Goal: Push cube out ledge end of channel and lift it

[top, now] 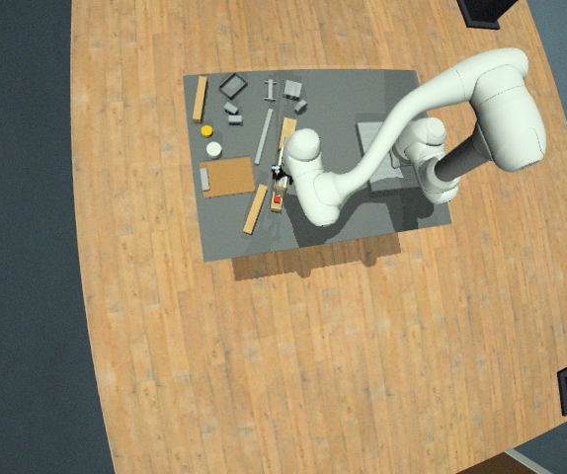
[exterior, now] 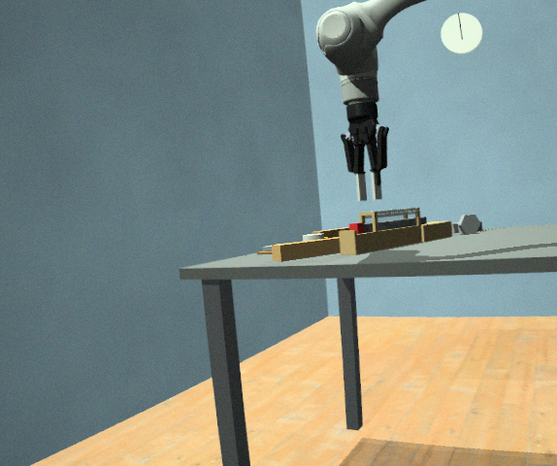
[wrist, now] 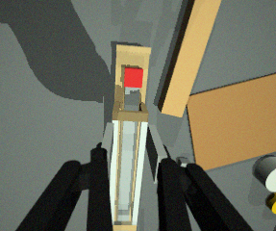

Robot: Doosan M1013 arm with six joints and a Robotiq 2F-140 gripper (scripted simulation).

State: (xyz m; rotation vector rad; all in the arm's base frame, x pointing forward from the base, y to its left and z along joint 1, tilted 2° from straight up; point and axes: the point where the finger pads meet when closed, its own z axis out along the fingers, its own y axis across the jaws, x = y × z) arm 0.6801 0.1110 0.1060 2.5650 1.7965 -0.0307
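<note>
Now: hand 10 cm above the red cube, 5 cm to the right of it and 2 cm short of it. From my hand the other things lie so: wooden bar: 13 cm below, 12 cm ahead, 7 cm to the left; then white disc: 26 cm ahead, 23 cm to the right, 14 cm below; then long grey bar: 27 cm to the right, 14 cm below, 2 cm ahead.
</note>
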